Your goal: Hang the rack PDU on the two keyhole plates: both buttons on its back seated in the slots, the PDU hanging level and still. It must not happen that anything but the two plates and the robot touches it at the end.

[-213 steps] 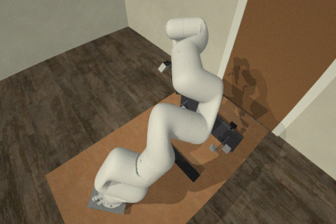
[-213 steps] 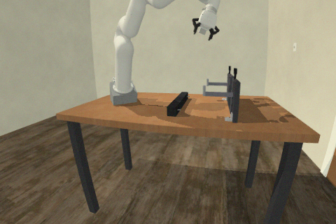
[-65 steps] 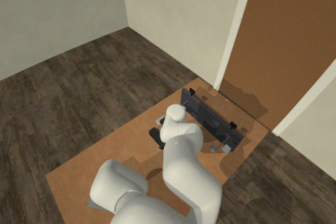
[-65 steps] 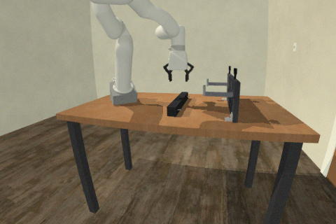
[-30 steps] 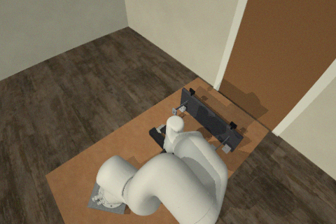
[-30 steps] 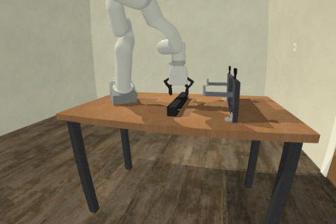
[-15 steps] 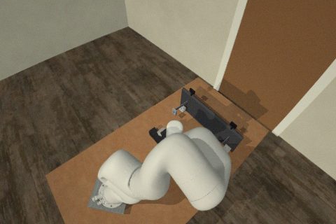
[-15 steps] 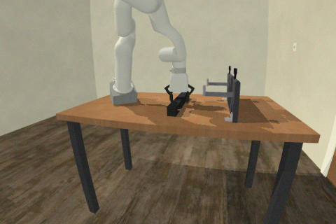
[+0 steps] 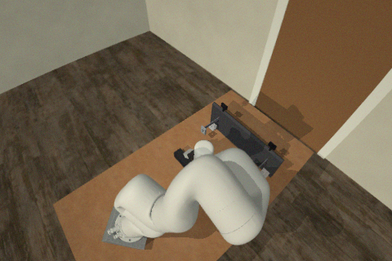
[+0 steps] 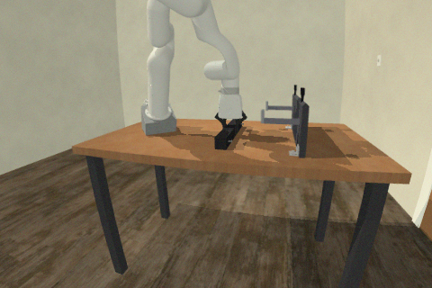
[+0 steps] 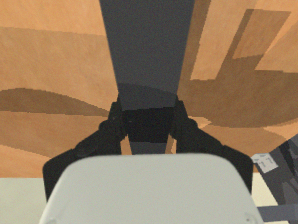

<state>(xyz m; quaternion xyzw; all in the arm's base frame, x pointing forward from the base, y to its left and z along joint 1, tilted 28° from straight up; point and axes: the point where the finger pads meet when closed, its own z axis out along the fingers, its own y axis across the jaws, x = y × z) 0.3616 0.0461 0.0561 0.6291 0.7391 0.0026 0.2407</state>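
Now: the rack PDU 20 mm ahead of my hand and 10 mm below it. Also, from my hand: dark upright panel 280 mm ahead, 50 mm above, 30 mm to the left.
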